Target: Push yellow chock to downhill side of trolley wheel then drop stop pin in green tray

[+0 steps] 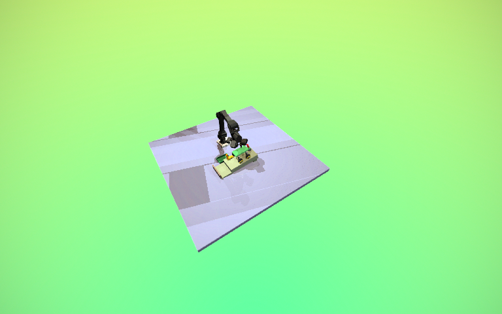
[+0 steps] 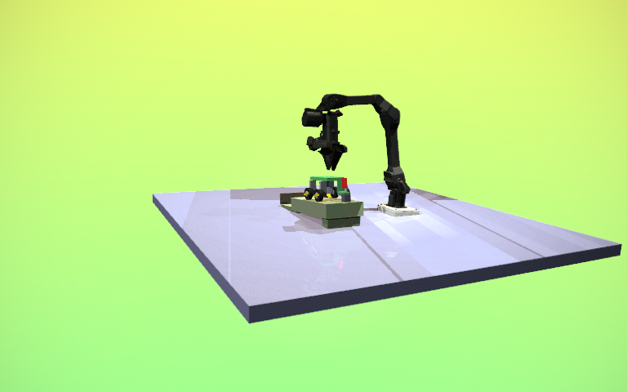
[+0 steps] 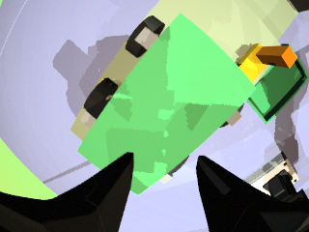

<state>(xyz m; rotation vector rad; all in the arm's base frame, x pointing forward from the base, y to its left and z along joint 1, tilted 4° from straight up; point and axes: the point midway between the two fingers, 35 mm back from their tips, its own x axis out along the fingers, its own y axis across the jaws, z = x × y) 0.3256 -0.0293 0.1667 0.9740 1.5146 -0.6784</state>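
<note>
My gripper tip is 1 cm short of the red-headed stop pin, 10 cm to the right of it and 5 cm above it. Also, from my gripper tip: trolley (2 cm ahead, 7 cm below); olive ramp (2 cm ahead, 13 cm below); yellow chock (4 cm behind, 8 cm to the right, 10 cm below).
</note>
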